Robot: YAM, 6 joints.
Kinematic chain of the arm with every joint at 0, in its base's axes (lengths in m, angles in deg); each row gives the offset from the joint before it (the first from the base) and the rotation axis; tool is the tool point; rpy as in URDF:
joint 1: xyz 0 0 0.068 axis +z
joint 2: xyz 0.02 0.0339 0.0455 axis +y
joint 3: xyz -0.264 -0.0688 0 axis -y
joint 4: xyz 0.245 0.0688 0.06 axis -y
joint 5: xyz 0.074 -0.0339 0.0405 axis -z
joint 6: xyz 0.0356 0 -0.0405 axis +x
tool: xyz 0 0 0 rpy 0 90 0
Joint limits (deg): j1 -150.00..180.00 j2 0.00..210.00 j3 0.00..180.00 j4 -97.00..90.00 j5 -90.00..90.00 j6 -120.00..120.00
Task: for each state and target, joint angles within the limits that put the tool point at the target. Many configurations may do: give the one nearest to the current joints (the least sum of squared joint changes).
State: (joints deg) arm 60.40 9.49 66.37 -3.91 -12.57 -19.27
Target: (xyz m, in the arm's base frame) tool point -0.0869 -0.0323 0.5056
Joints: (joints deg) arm 29.11 14.53 71.51 -1.66 -23.26 -19.27
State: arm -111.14 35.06 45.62 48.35 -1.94 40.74
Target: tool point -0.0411 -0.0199 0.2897
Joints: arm -138.06 0.00 4.90 57.98 20.84 40.74
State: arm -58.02 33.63 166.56 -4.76 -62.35 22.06
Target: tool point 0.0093 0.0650 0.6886
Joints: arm -68.66 66.25 144.03 -11.66 -65.21 22.06
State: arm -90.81 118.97 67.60 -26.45 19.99 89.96
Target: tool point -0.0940 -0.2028 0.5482
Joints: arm -111.17 70.33 98.85 -19.65 23.92 89.96
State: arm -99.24 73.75 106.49 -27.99 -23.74 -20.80
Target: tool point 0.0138 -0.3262 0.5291
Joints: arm -90.08 89.33 112.11 -22.01 -23.62 -20.80
